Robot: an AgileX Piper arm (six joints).
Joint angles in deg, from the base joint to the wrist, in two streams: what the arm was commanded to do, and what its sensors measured. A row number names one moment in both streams.
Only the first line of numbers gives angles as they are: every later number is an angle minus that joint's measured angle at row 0.
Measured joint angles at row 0: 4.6, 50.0, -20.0, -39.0, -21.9, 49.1
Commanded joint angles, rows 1 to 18: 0.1, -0.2, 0.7, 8.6, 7.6, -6.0; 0.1, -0.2, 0.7, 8.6, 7.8, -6.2; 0.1, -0.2, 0.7, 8.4, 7.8, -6.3; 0.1, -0.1, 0.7, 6.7, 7.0, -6.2; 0.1, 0.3, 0.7, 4.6, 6.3, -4.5; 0.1, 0.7, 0.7, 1.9, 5.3, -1.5; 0.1, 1.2, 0.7, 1.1, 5.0, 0.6; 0.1, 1.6, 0.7, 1.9, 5.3, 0.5; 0.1, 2.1, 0.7, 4.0, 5.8, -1.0; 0.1, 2.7, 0.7, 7.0, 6.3, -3.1; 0.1, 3.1, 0.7, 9.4, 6.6, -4.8; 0.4, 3.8, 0.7, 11.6, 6.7, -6.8; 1.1, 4.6, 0.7, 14.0, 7.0, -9.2; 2.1, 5.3, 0.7, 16.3, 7.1, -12.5; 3.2, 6.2, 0.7, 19.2, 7.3, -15.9; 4.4, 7.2, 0.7, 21.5, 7.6, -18.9; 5.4, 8.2, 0.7, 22.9, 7.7, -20.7; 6.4, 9.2, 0.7, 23.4, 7.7, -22.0
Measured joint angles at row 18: 3.1, 6.0, 0.6, 17.2, 7.7, -13.6
